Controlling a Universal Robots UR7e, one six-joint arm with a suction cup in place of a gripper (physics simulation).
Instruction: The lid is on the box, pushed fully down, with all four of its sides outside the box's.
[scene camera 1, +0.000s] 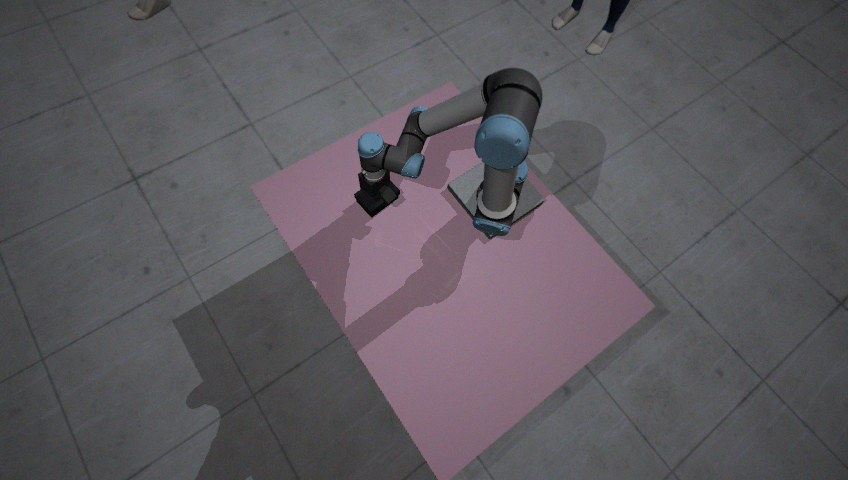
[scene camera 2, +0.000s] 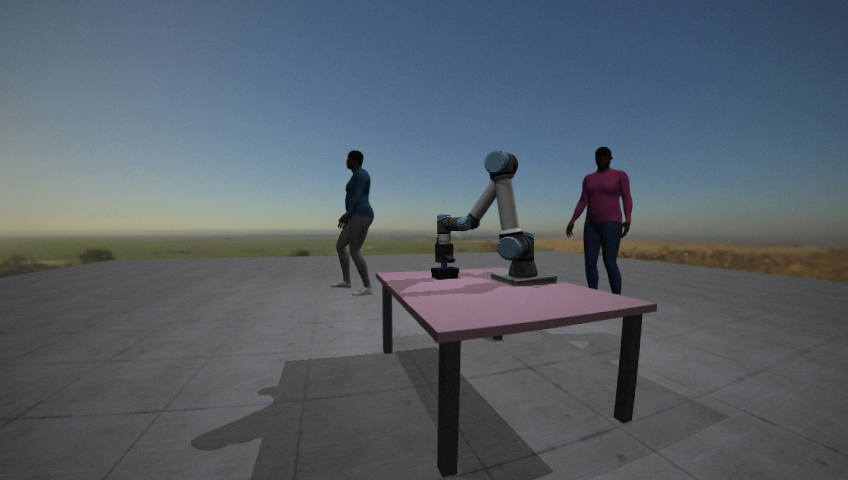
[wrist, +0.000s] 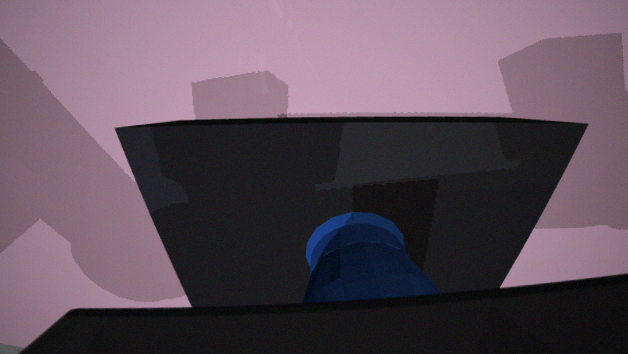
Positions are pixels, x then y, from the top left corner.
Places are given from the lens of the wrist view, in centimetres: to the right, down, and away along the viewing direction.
suction cup (wrist: 355, 256): 1, 2, 4
black lid (wrist: 235, 201): -2, 1, 6
